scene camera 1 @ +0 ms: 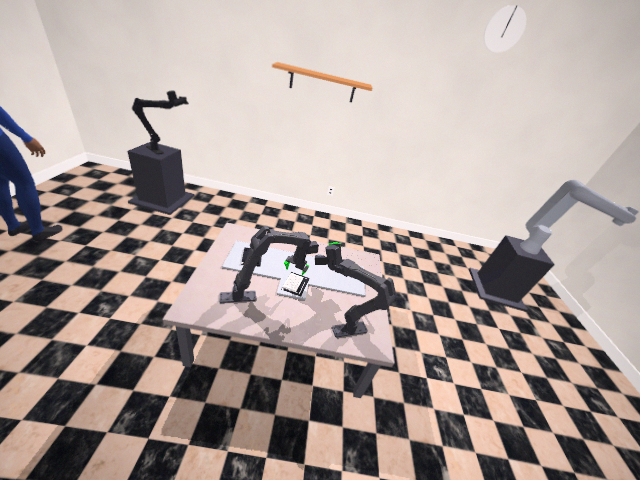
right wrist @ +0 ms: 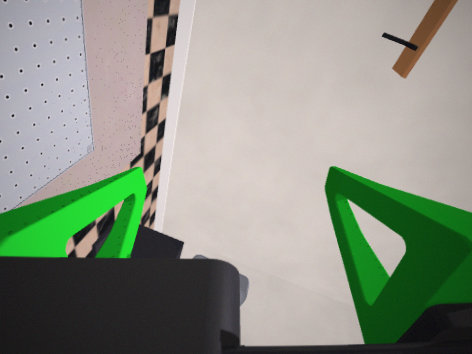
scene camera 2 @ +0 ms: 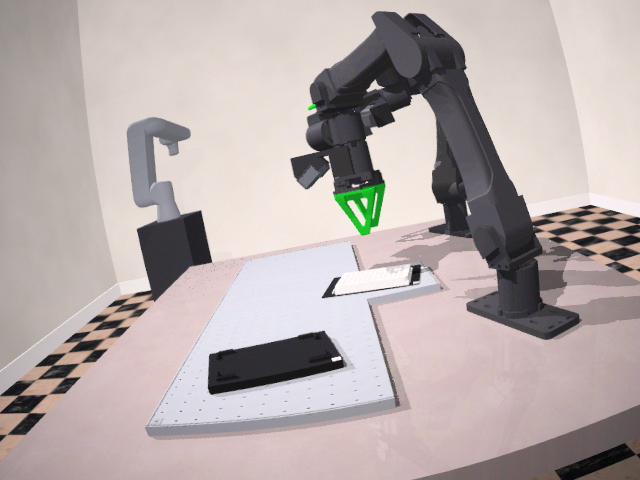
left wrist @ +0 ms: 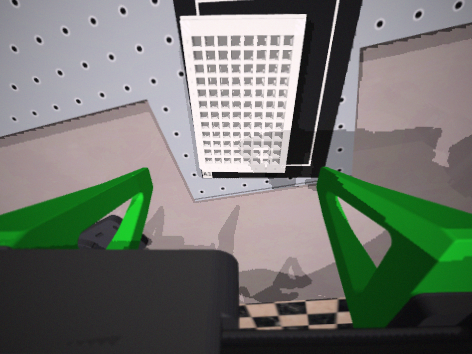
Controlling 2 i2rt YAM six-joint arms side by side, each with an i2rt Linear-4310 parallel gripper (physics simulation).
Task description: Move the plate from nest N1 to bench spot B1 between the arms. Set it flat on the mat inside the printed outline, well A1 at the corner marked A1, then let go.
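Where they show: left gripper, fingertip midpoint: (scene camera 1: 294, 273) (scene camera 2: 370, 230) (left wrist: 234, 176); right gripper, fingertip midpoint: (right wrist: 235, 177); left arm's base, origin of the base link: (scene camera 1: 237, 297) (scene camera 2: 520, 315) (left wrist: 91, 247); right arm's base, origin of the base link: (scene camera 1: 349, 329) (scene camera 2: 458, 231).
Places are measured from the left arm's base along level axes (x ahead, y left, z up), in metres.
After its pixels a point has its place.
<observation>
The white plate (scene camera 1: 295, 283) {z 0.027, x 0.060, y -0.342 m} (scene camera 2: 374, 277) {z 0.027, x 0.080, y -0.322 m} (left wrist: 241, 100) {z 0.029, x 0.083, y -0.335 m} lies on the black mat (scene camera 2: 329, 292) {z 0.015, x 0.155, y -0.353 m} (left wrist: 306, 100) {z 0.015, x 0.051, y -0.378 m}. In the left wrist view it sits toward the mat's left edge and covers the left line of the printed outline (left wrist: 327, 65) {z 0.015, x 0.068, y -0.402 m}; the right line shows apart from it. The A1 mark (left wrist: 207, 174) {z 0.015, x 0.031, y -0.259 m} shows at its lower left corner; the well lettering is too small to read. My left gripper (scene camera 1: 295, 268) {z 0.108, x 0.071, y -0.326 m} (scene camera 2: 365, 232) {z 0.108, x 0.071, y -0.326 m} (left wrist: 234, 176) {z 0.108, x 0.071, y -0.326 m} is open and empty above the plate. My right gripper (scene camera 1: 334, 243) {z 0.304, x 0.054, y -0.541 m} (right wrist: 235, 177) {z 0.304, x 0.054, y -0.541 m} is open and empty, facing the wall. The black nest (scene camera 2: 273, 360) {z 0.025, x 0.324, y -0.081 m} (scene camera 1: 251, 256) holds no plate.
The pale perforated board (scene camera 1: 341, 283) {z 0.013, x 0.055, y -0.651 m} (scene camera 2: 258, 413) {z 0.013, x 0.373, y 0.033 m} (left wrist: 115, 80) {z 0.013, x 0.149, y -0.250 m} (right wrist: 45, 90) {z 0.013, x 0.175, y -0.699 m} carries the nest and mat. The table (scene camera 1: 206, 289) {z 0.000, x 0.070, y 0.171 m} (scene camera 2: 465, 392) {z 0.000, x 0.176, y 0.121 m} bears both arms, whose wrists are close together in scene camera 1. A person (scene camera 1: 20, 175) and two pedestal robots stand away from it.
</observation>
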